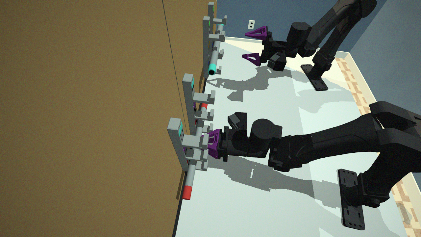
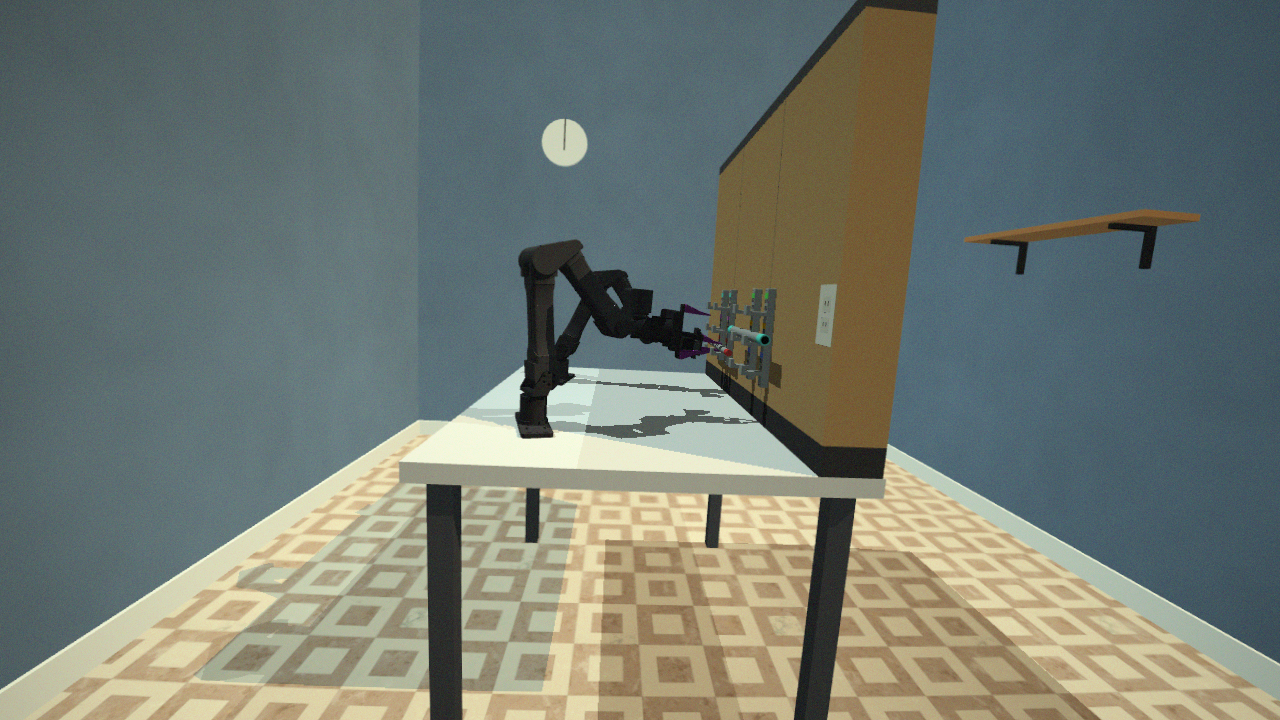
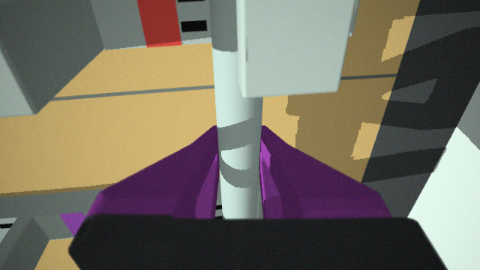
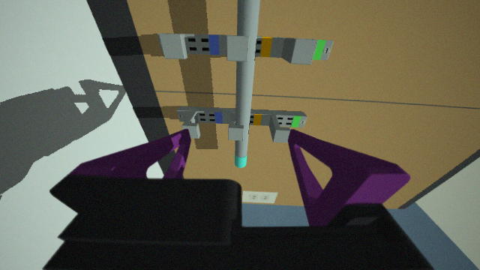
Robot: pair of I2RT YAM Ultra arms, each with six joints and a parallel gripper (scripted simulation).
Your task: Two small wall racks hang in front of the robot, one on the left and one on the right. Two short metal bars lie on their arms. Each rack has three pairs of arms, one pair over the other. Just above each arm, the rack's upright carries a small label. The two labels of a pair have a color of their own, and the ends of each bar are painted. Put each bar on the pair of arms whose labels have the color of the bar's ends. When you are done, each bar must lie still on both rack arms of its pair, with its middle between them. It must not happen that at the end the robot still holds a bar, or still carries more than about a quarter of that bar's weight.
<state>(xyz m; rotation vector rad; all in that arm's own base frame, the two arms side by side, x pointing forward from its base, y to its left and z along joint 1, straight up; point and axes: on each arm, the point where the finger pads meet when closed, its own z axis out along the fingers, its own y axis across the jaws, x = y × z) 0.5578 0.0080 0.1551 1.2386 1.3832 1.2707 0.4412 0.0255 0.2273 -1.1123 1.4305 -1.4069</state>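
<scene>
Now: the red-ended bar right at my left hand. Round my left hand: white wall socket (20 mm ahead, 770 mm to the right, 140 mm above); then brown wall panel (90 mm ahead, 220 mm to the right, 270 mm above); then cyan-ended bar (20 mm behind, 390 mm to the right, 70 mm above).
</scene>
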